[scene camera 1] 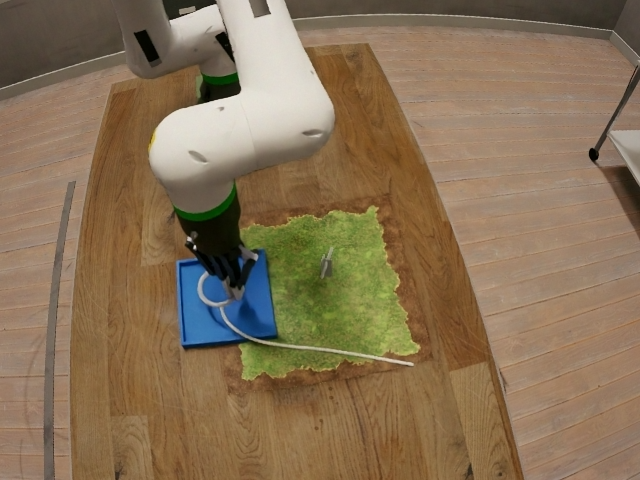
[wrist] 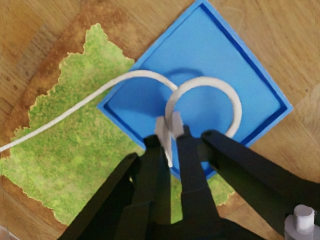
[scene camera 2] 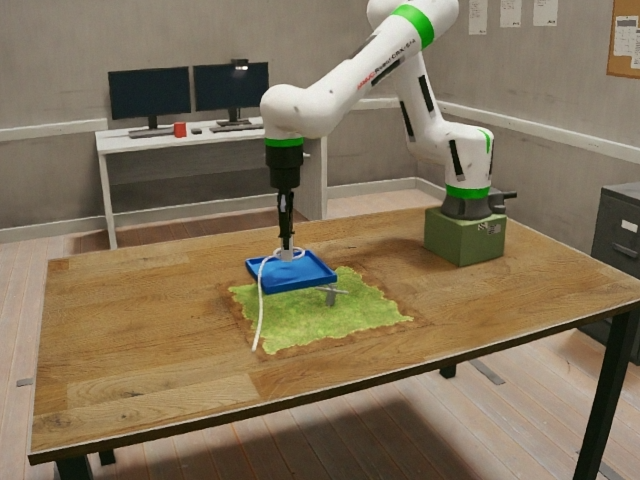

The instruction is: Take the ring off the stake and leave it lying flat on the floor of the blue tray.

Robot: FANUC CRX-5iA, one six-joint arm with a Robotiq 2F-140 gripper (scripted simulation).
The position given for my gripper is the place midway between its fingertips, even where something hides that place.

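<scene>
My gripper (scene camera 1: pixel 236 293), (wrist: pixel 171 124), (scene camera 2: pixel 287 259). Blue tray (scene camera 1: pixel 198 321), (wrist: pixel 193 46), (scene camera 2: pixel 276 276).
</scene>
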